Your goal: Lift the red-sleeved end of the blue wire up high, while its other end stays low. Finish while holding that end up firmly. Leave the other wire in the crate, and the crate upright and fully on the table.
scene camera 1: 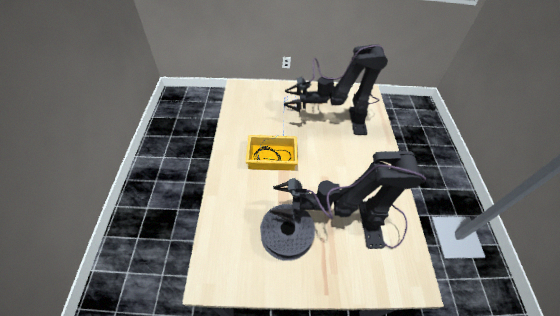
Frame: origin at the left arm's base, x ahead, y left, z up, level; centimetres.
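Where they show: left gripper, fingertip midpoint: (271, 199); right gripper, fingertip midpoint: (284, 97); left arm's base, link origin: (370, 224); right arm's base, link origin: (357, 121).
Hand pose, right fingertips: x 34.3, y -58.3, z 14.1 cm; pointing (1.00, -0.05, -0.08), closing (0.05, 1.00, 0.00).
Observation:
Each offset is from my right fingertips to the top centre of the thing. "spot": to the spot under its first point. Level surfaces: height alone.
The yellow crate @(dz -7.5, dx +5.5, dy +25.5 cm) (272, 166) stands upright on the table. Dark coiled wire @(spot: dz -10.0, dx +11.2, dy +25.3 cm) (259, 151) lies inside it. A very thin, faint bluish line, apparently the blue wire (284, 120), runs from the crate's back edge up the picture to near the right fingertips; its height is hard to judge, and no red sleeve can be made out. My right gripper (285, 97) is open, with its fingers spread on either side of the line's upper end. My left gripper (274, 201) is open, below the crate in the picture and near the dark disc.
A dark round disc @(dz -7.6, dx -0.5, dy +62.6 cm) (287, 246) with a centre hole lies on the wooden table @(dz -14.1 cm) (240, 280), partly under the left gripper. Both arms stand at the right side of the table. A grey pole (505, 202) on a pale base rises beyond the table's right edge.

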